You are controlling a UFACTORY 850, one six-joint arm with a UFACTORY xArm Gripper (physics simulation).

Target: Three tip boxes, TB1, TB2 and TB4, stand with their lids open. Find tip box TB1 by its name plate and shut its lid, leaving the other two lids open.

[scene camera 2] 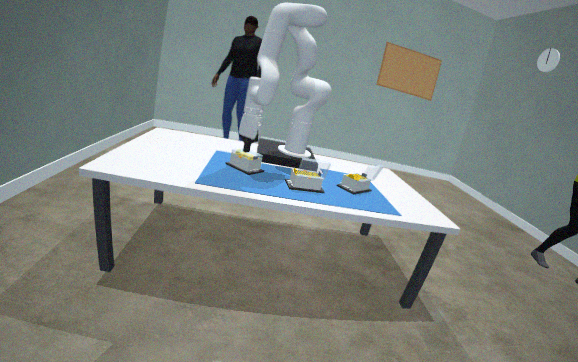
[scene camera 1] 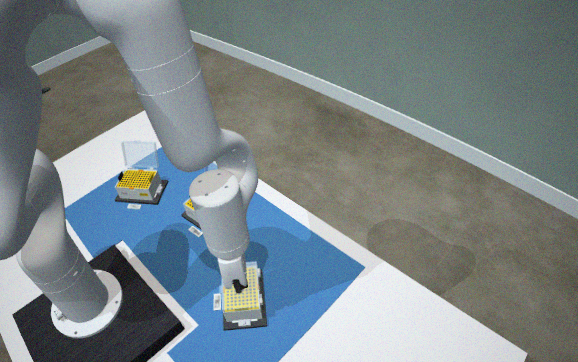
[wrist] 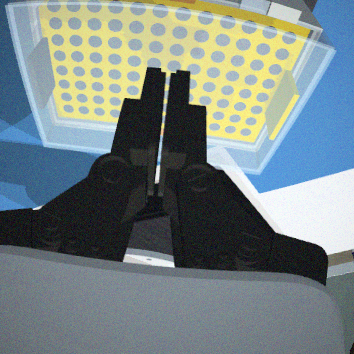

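Observation:
A tip box [scene camera 1: 242, 316] [scene camera 2: 248, 164] with a yellow rack [wrist: 115, 72] stands under my gripper. Its clear lid [wrist: 80, 142] lies over the rack; I cannot tell whether it is fully seated. My gripper [scene camera 1: 240, 287] [scene camera 2: 246, 150] [wrist: 166, 95] is shut and empty, fingertips at or just above the lid. A second tip box [scene camera 1: 190, 208] [scene camera 2: 306, 181] is partly hidden by the arm in scene camera 1. A third tip box [scene camera 1: 137, 187] [scene camera 2: 355, 183] has its clear lid [scene camera 1: 141, 154] [scene camera 2: 375, 172] upright and open. The name plates [scene camera 1: 217, 301] are too small to read.
The boxes stand on dark bases on a blue mat [scene camera 1: 310, 270] [scene camera 2: 220, 175] on the white table [scene camera 1: 400, 310] [scene camera 2: 145, 155]. The arm's round foot stands on a black plate [scene camera 1: 150, 320]. The forearm hangs over the second box in scene camera 1. A person [scene camera 2: 245, 60] stands behind the table.

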